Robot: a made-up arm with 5 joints.
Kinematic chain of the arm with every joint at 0, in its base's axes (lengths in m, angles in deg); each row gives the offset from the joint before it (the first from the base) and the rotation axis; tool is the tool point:
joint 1: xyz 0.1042 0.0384 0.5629 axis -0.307 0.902 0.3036
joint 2: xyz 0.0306 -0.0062 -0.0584 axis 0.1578 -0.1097 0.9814
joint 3: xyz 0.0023 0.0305 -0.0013 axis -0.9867 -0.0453 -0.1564
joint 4: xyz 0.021 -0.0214 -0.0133 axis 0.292 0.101 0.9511
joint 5: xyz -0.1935 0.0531 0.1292 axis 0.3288 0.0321 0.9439
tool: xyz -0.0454 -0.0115 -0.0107
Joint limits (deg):
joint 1: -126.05..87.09
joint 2: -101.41..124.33
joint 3: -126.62..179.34
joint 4: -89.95..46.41
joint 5: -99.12..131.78
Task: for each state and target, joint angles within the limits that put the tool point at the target. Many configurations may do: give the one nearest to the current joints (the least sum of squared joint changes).
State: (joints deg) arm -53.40 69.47 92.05 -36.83 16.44
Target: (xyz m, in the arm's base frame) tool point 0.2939 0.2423 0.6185
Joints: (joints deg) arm -96.11 34.53 43.90 -72.16 14.47
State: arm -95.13 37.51 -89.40 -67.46 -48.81
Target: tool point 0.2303 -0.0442 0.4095
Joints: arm -126.05 16.86 -120.99 -12.72 -52.23
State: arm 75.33 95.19 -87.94 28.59 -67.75
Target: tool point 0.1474 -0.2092 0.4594
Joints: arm 81.23 64.81 -51.08 34.73 -39.58
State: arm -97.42 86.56 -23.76 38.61 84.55
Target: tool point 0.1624 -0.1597 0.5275
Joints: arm -95.46 72.32 -25.89 25.54 88.30
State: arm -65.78 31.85 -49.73 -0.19 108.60
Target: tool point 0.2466 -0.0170 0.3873
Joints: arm -62.46 16.59 -91.20 33.55 96.39
